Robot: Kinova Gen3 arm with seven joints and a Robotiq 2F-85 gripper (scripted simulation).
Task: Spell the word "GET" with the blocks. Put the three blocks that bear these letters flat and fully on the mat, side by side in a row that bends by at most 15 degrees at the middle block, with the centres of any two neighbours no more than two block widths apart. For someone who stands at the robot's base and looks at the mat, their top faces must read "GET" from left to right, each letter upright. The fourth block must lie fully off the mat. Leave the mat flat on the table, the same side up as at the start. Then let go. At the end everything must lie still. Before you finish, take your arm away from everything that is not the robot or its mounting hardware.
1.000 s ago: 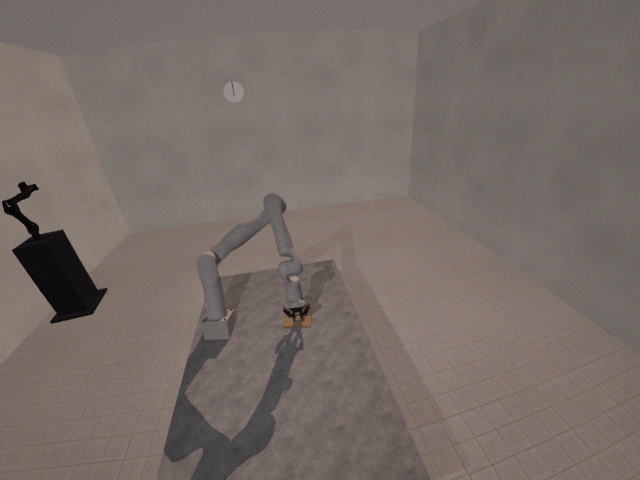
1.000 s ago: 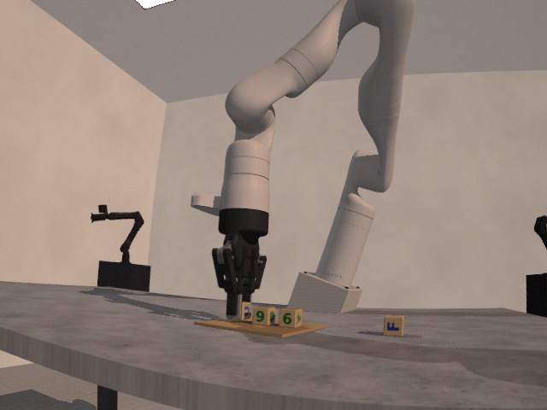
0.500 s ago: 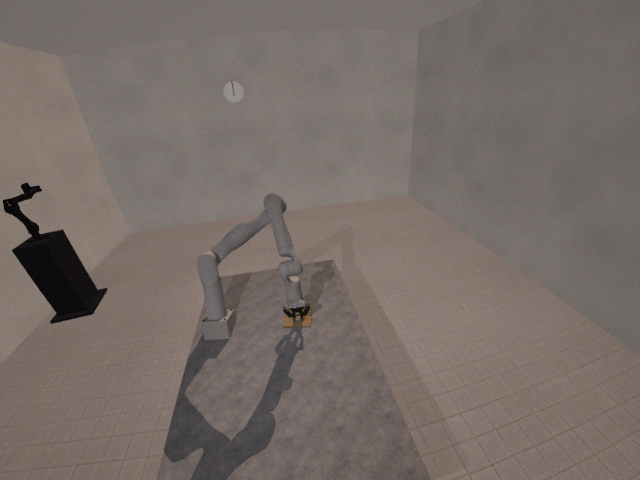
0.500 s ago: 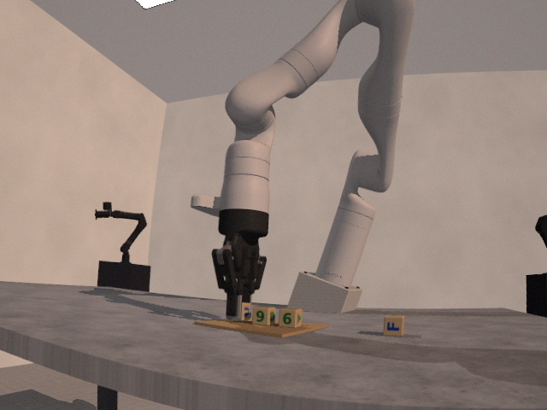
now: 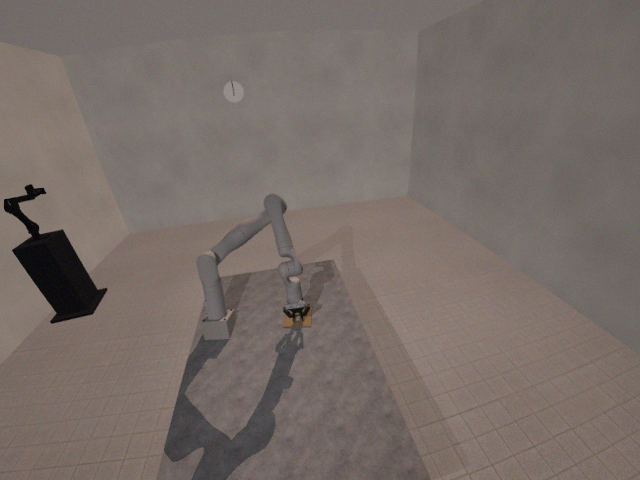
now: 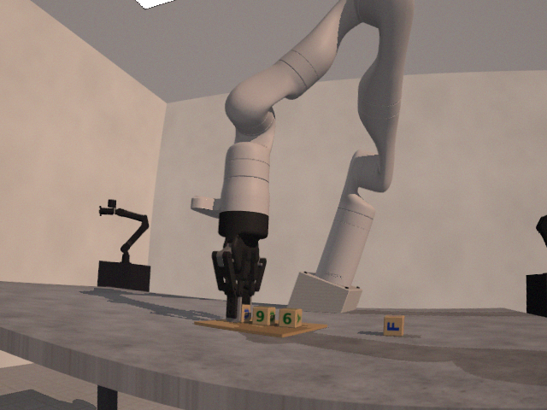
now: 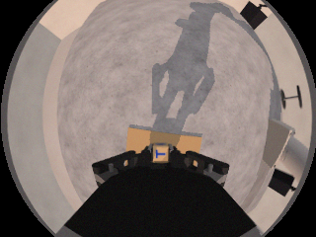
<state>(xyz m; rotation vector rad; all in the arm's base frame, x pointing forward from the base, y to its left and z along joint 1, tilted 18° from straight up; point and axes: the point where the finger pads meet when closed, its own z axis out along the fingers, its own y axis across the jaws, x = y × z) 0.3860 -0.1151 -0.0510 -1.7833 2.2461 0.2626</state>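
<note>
Now: hand 10 mm short of the E block, 40 mm to the right of it and 10 mm above it. From my hand the other things lie so: F block (40 mm ahead, 220 mm to the left, 10 mm below); then mat (10 mm ahead, 40 mm to the left, 20 mm below).
</note>
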